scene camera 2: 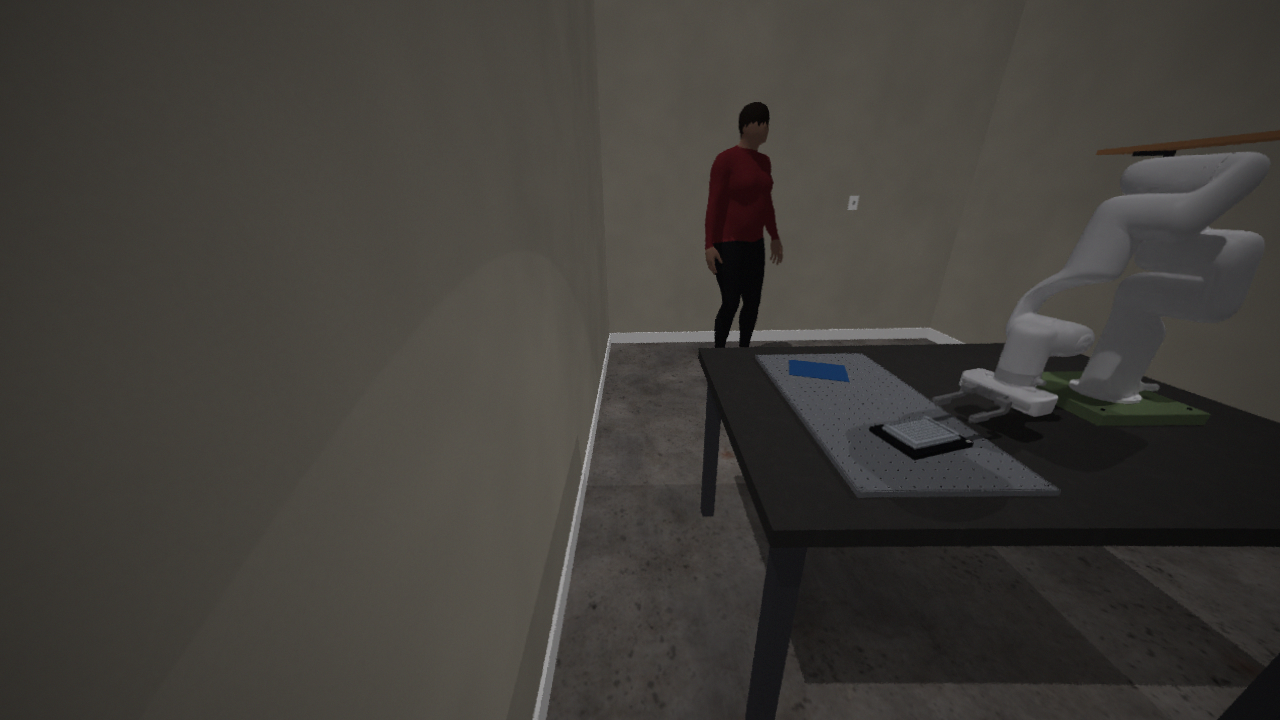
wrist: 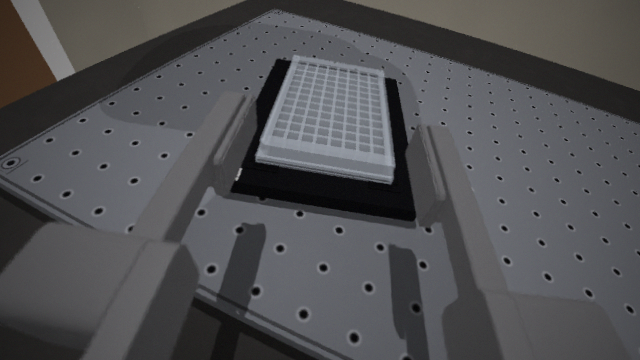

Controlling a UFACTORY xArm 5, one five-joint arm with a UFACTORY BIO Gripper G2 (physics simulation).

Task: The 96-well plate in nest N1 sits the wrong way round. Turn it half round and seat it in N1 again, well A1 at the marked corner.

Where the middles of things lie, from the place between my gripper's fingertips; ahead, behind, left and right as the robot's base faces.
I see my gripper 7 cm short of the 96-well plate (scene camera 2: 920,432), 4 cm above it and 3 cm to the right of it. The rest, counted from my hand: blue rectangle (scene camera 2: 796,368): 34 cm to the right, 19 cm ahead, 6 cm below; black nest (scene camera 2: 934,450): 7 cm ahead, 5 cm below, 3 cm to the left.
